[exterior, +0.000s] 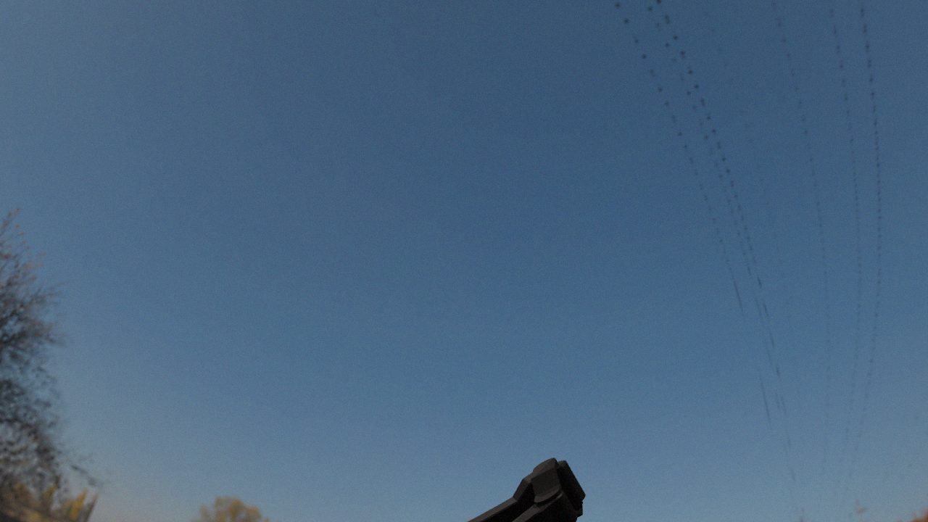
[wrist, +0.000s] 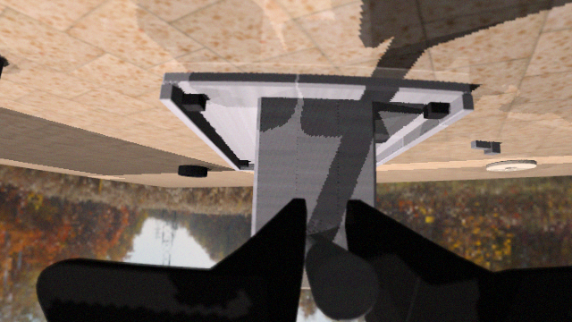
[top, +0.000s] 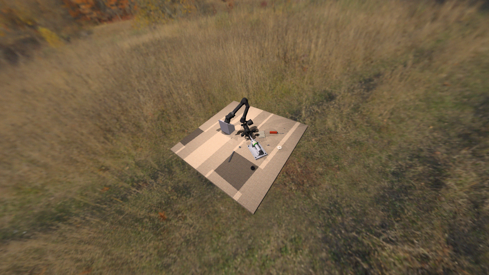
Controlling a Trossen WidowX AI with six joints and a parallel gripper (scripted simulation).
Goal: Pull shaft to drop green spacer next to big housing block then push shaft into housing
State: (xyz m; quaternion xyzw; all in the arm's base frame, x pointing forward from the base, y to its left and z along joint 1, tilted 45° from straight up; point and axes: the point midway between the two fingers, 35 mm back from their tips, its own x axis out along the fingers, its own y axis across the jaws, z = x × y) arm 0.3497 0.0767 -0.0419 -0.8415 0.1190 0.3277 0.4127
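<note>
Right now my gripper tip is 4 cm short of the shaft, 2 cm to the left of it and 2 cm below it. The rest, counted from my gripper tip: black ring: 29 cm to the right, 22 cm ahead, 6 cm below; then green spacer: 11 cm ahead, 6 cm to the right, 2 cm above.
</note>
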